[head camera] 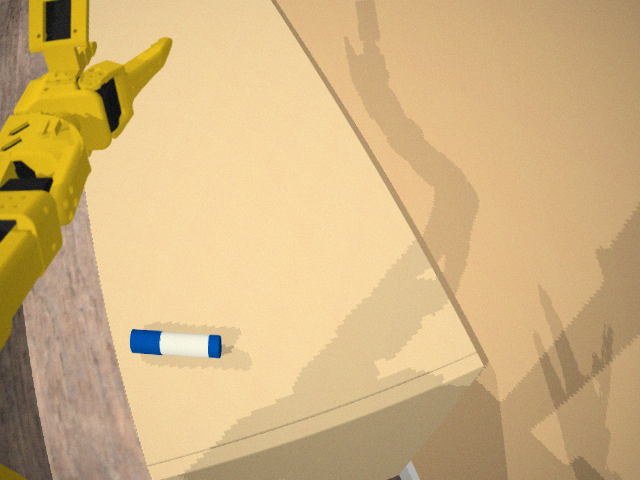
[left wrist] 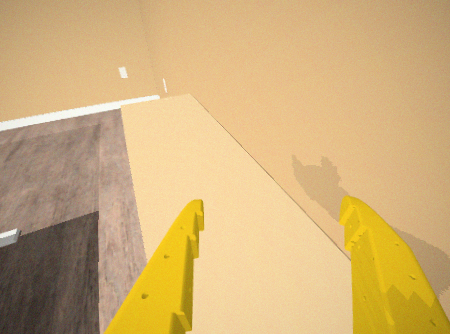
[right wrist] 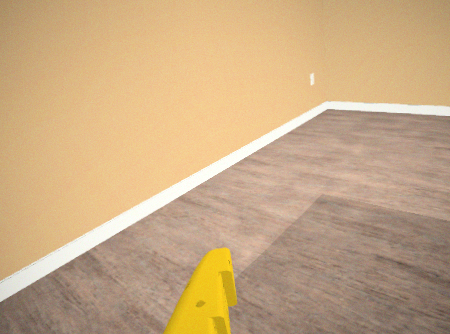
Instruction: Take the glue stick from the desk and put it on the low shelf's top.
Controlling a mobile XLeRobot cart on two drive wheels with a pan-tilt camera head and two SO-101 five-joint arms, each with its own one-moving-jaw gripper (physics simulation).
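Frame: origin at the left arm's base, x right, y ahead, z up, level; centimetres.
Seen in the pictures: left hand, its tool point: [head camera: 95, 46] [left wrist: 203, 210]; right hand, its tool point: [right wrist: 232, 268].
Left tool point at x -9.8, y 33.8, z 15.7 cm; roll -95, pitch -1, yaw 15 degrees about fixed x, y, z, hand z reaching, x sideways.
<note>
A point is followed by its place in that frame.
The glue stick [head camera: 175, 344] @(y 24.9, x -4.4, z -14.1 cm), white with blue ends, lies on its side on the pale desk [head camera: 232, 206] @(y 44.7, x -5.2, z -16.4 cm) [left wrist: 170, 160] @(y 72.2, x -32.8, z -16.4 cm), at the lower left of the head view. My left gripper [left wrist: 273, 200] is open and empty, with a wide gap between its jaws. In the head view its arm [head camera: 51, 144] @(y 22.0, x -5.0, z 18.3 cm) reaches along the left side, well above the glue stick in the picture, and a jaw [head camera: 149, 59] @(y 31.7, x -3.6, z 16.9 cm) points to the upper right. My right gripper [right wrist: 220, 280] is fully open, with one notched jaw in view. I cannot make out the low shelf in these views.
A tan wall [head camera: 558, 129] @(y 37.7, x 24.6, z 12.7 cm) [left wrist: 325, 75] @(y 66.7, x 3.4, z 12.9 cm) [right wrist: 150, 100] @(y -212.0, x 32.1, z -12.0 cm) stands along the desk's far edge. Wooden floor [head camera: 67, 310] @(y 47.0, x -56.0, z -77.5 cm) [left wrist: 55, 170] @(y 111.2, x -158.4, z -77.4 cm) [right wrist: 300, 160] @(y -226.8, x -65.5, z -77.5 cm) lies past the desk's left edge. A white object [head camera: 409, 471] @(y 31.1, x 28.0, z -68.6 cm) shows at the head view's bottom edge.
</note>
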